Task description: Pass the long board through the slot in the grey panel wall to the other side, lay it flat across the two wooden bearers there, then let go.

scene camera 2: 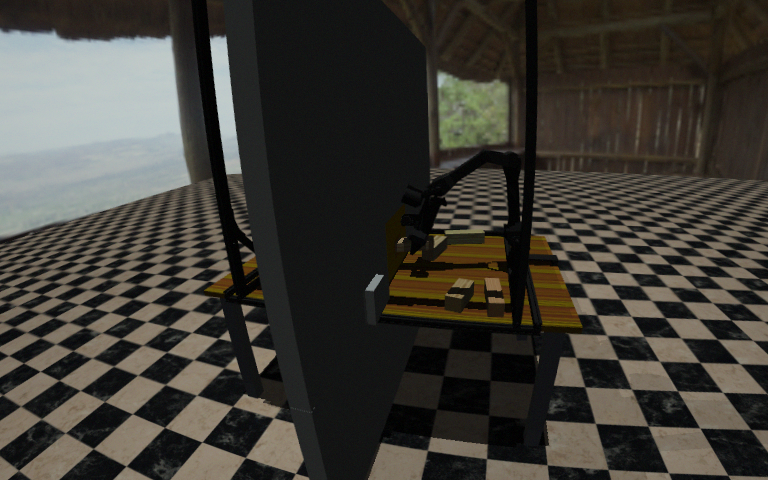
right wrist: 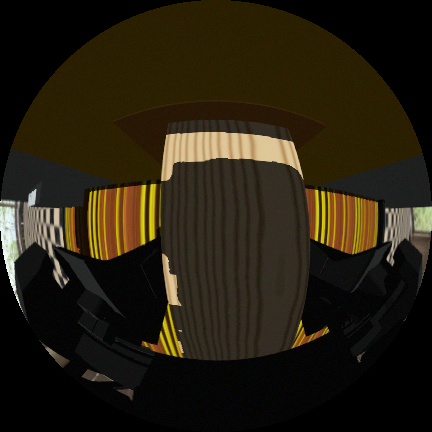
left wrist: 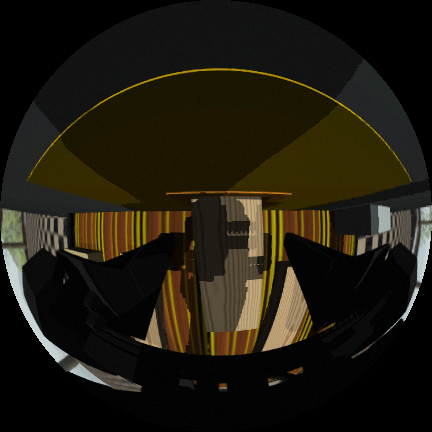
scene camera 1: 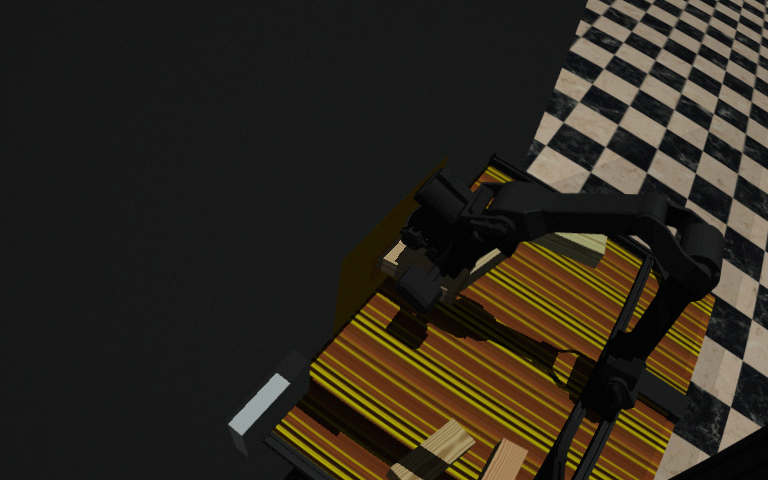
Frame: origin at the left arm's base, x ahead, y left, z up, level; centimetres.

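Seen in the pictures: left gripper, fingertip midpoint: [left wrist: 230,239]; right gripper, fingertip midpoint: [scene camera 2: 413,251] [right wrist: 230,232]; right arm's base, origin of the base link: [scene camera 1: 604,398].
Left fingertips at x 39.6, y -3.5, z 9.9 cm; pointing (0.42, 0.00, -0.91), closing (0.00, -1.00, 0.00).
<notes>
A point is followed by its place in that frame.
The long board [left wrist: 255,295] @[x 33.2, y -6.5, z 6.7 cm] [right wrist: 235,210] @[x 52.5, y -3.0, z 8.7 cm] passes through the slot in the yellow panel [left wrist: 215,120] [right wrist: 220,55] on the grey wall [scene camera 2: 339,169] @[x 48.2, y -49.7, z 40.9 cm]. My right gripper [right wrist: 230,232] @[x 53.8, y -2.7, z 4.4 cm] [scene camera 2: 417,243] @[x 53.8, y -2.7, z 4.4 cm] is shut on the board close to the slot; a finger hides part of it in scene camera 1. On the other side, the board's end comes towards my left wrist camera. My left gripper [left wrist: 230,239] @[x 39.7, y -3.5, z 9.9 cm] is open, a finger on each side of the board with gaps between. Two long wooden pieces, probably the bearers, lie right [left wrist: 285,310] @[x 26.5, y -13.5, z 1.9 cm] and left [left wrist: 151,337] @[x 18.8, y 10.0, z 1.9 cm] of it, partly hidden by fingers.
On the right arm's side, two wooden blocks [scene camera 1: 433,452] @[x 72.2, y -25.6, z 2.8 cm] [scene camera 1: 504,461] @[x 81.7, y -20.5, z 2.5 cm] lie near the front edge. Another wooden piece [scene camera 2: 436,247] @[x 60.9, y 7.0, z 2.5 cm] lies beside the right gripper, and a pale block [scene camera 1: 589,243] @[x 75.4, y 26.5, z 2.8 cm] [scene camera 2: 464,236] @[x 70.6, y 24.2, z 1.5 cm] farther back. A grey block [scene camera 1: 257,404] @[x 49.9, y -36.7, z 8.1 cm] [scene camera 2: 373,300] @[x 51.0, y -41.5, z 5.3 cm] juts from the wall.
</notes>
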